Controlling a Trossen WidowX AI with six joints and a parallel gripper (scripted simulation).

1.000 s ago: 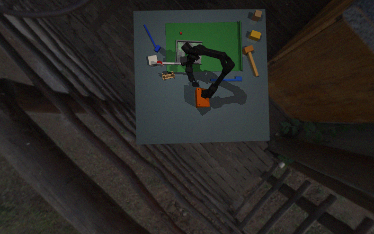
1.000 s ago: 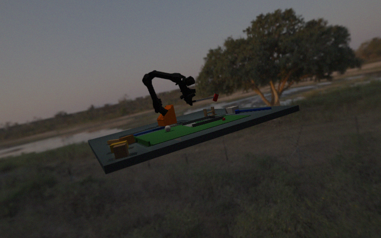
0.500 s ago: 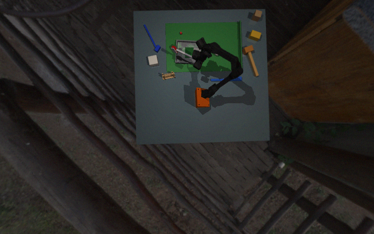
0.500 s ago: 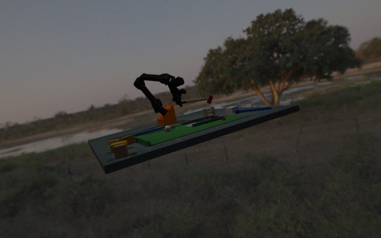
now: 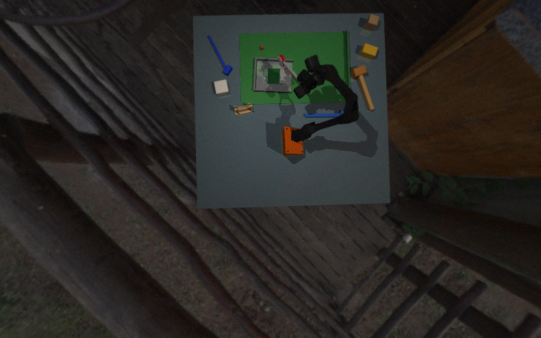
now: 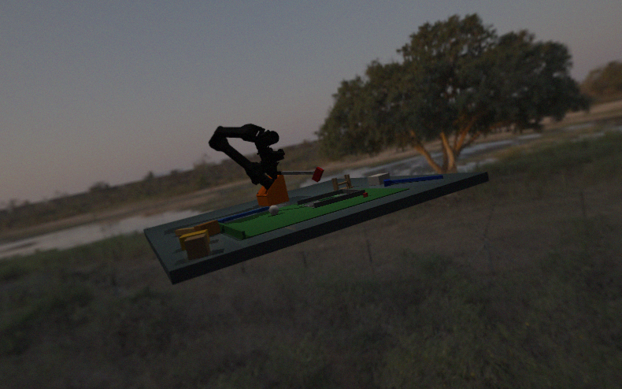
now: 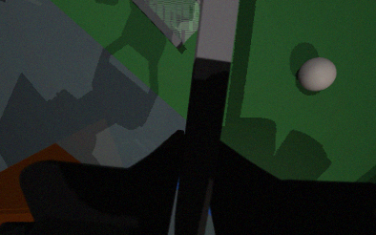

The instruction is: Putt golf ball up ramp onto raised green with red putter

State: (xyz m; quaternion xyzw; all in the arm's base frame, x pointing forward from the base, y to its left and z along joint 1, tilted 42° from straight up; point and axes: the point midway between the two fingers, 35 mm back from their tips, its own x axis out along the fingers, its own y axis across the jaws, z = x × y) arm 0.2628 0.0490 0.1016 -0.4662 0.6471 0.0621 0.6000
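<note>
The putter is 9 cm ahead of my gripper tip, 8 cm to the left of it and 1 cm above it. Round my gripper tip: white cube (1 cm ahead, 53 cm to the left, 12 cm below); green mat (20 cm ahead, 6 cm to the left, 14 cm below); white golf ball (15 cm ahead, 7 cm to the right, 12 cm below).
</note>
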